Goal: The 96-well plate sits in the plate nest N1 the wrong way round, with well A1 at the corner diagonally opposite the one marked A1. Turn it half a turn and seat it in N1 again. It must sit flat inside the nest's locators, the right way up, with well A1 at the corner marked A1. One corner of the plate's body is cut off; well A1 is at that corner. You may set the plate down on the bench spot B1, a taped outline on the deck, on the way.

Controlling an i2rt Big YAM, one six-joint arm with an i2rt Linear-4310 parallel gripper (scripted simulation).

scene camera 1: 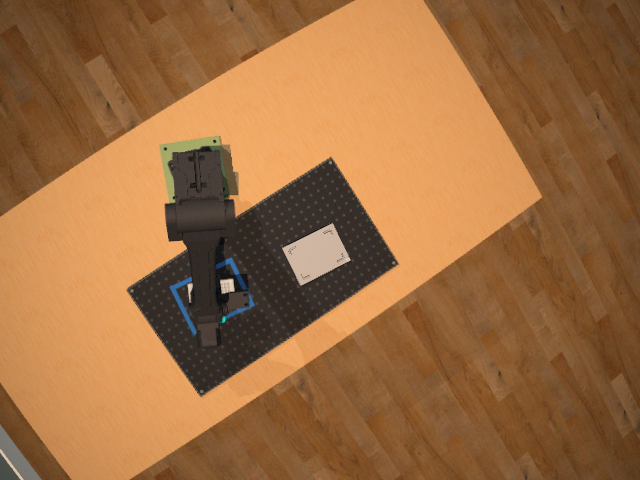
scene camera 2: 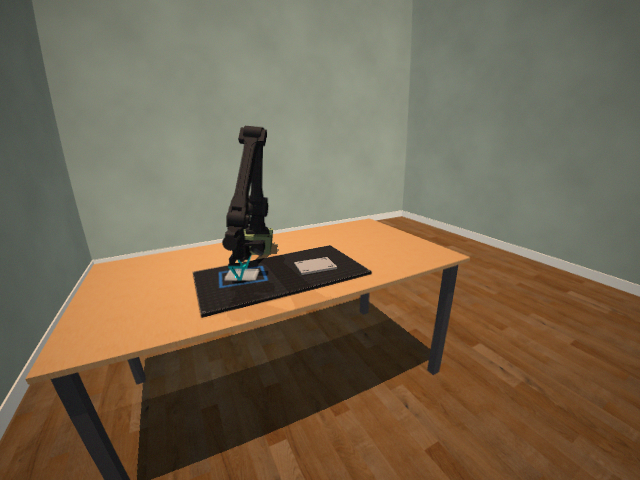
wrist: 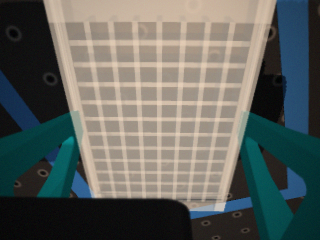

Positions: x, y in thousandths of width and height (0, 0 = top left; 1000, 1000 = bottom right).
Labels:
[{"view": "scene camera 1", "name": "plate nest N1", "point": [496, 528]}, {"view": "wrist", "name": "gripper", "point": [502, 502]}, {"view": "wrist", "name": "96-well plate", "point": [505, 410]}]

